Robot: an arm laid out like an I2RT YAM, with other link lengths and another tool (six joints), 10 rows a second.
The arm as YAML. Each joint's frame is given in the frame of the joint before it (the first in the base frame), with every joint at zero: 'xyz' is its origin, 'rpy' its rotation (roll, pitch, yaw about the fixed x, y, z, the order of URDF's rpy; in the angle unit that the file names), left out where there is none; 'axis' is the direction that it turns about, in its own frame. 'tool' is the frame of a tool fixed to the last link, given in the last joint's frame.
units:
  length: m
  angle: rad
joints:
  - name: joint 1
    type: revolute
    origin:
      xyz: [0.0, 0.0, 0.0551]
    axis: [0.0, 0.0, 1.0]
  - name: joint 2
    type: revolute
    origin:
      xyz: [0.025, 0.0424, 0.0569]
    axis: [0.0, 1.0, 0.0]
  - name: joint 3
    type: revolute
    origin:
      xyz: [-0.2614, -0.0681, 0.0]
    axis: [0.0, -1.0, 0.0]
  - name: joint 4
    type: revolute
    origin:
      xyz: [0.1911, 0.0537, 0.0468]
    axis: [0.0, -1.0, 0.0]
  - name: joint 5
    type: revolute
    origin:
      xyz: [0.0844, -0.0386, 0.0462]
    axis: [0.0, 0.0, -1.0]
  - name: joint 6
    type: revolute
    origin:
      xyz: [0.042, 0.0, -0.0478]
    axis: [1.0, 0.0, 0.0]
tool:
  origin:
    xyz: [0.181, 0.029, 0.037]
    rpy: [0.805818, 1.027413, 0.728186]
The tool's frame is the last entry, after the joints.
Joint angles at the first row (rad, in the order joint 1, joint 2, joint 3, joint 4, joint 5, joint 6):
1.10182 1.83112 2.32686 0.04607 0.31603 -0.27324
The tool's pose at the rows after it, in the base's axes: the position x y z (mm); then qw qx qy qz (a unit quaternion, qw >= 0):
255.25 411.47 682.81 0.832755 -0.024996 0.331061 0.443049
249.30 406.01 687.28 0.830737 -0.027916 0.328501 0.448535
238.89 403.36 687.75 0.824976 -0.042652 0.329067 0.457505
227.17 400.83 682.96 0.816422 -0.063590 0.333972 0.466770
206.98 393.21 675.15 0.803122 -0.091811 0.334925 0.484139
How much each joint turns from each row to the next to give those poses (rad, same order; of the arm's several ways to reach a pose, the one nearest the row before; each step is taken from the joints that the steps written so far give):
0.00171 -0.01306 -0.00095 -0.00385 -0.00603 0.00057
-0.00013 -0.02035 -0.00380 -0.01437 -0.01340 0.00340
0.00203 -0.03415 -0.02232 -0.02581 -0.03191 0.00082
0.00032 -0.05179 -0.05321 -0.02694 -0.04094 0.00147
-0.00088 -0.09164 -0.11389 -0.00538 -0.06687 0.00341

